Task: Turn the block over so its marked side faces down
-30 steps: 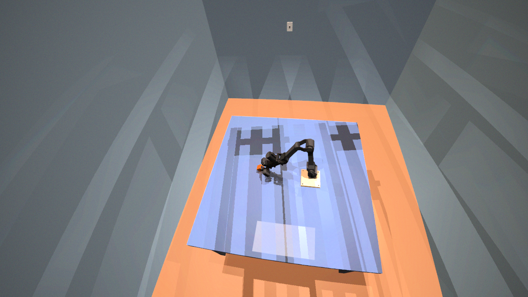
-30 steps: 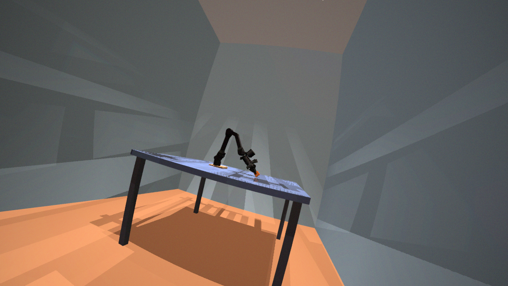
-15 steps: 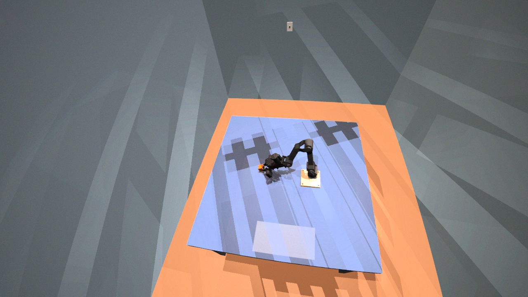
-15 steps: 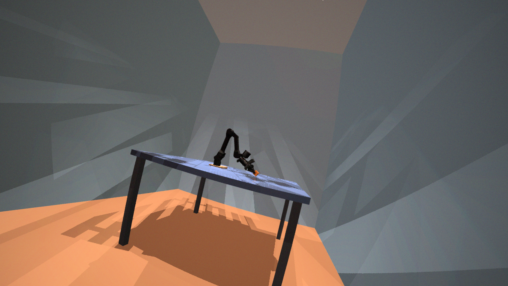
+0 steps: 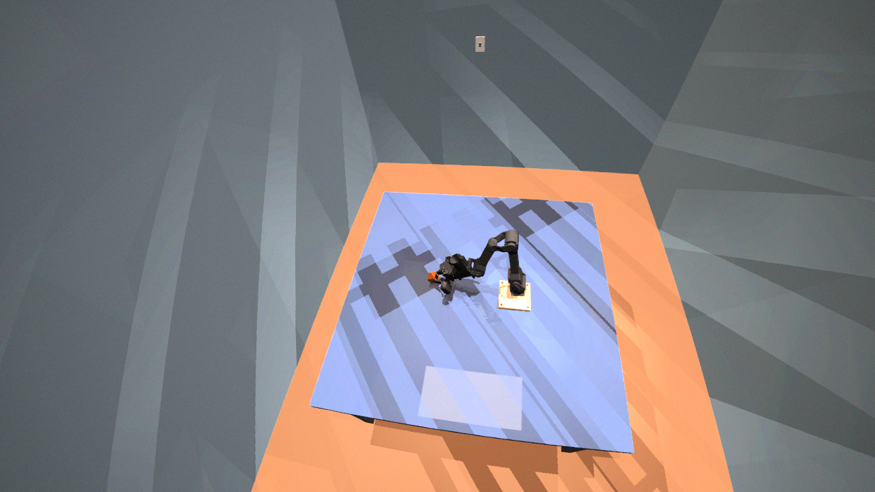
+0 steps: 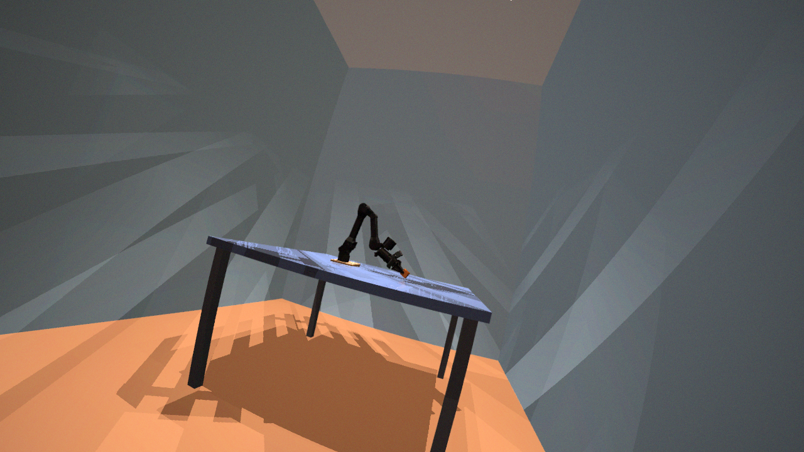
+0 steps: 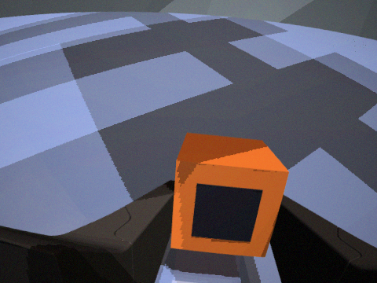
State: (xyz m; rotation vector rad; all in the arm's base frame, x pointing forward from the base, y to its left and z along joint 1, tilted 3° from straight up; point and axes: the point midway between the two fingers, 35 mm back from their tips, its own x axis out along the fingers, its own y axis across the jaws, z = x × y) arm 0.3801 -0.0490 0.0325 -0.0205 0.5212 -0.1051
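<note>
Right now my gripper tip is right at the block.
</note>
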